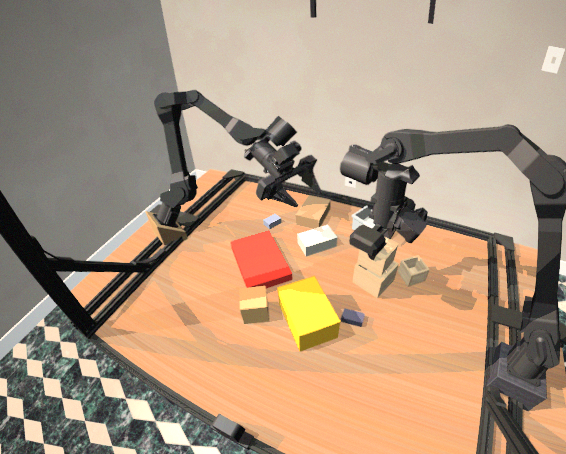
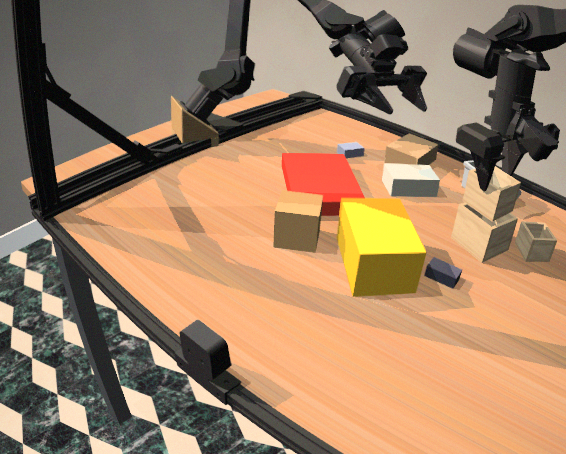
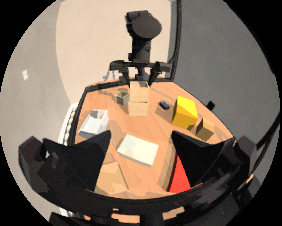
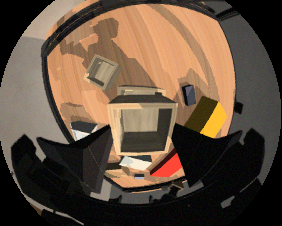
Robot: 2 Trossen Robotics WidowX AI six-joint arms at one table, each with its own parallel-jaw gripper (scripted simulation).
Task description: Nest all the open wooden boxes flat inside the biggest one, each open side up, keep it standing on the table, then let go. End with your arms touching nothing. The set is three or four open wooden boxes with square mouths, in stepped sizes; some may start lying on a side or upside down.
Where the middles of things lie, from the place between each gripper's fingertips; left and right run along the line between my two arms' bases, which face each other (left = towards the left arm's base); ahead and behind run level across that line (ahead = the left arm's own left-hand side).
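Middle-sized wooden box (image 2: 494, 203): my right gripper is 60 mm above it. Biggest wooden box (image 2: 484, 241): 120 mm below my right hand. Smallest wooden box (image 4: 102, 72): 90 mm to the right of my right hand, 60 mm ahead of it, 130 mm below it. Dark block (image 2: 437, 270): 130 mm behind my right hand and 130 mm below it.
Pale block (image 2: 401, 180): my left hand is 10 mm past it, 60 mm to the left of it, 140 mm above it. Tan block (image 2: 410, 149): 90 mm ahead of my left hand, 10 mm to the left of it, 140 mm below it. Red block (image 2: 330, 175): 40 mm to the left of my left hand, 150 mm behind it, 140 mm below it. Middle-sized wooden box: 60 mm behind my left hand, 240 mm to the right of it, 70 mm below it.
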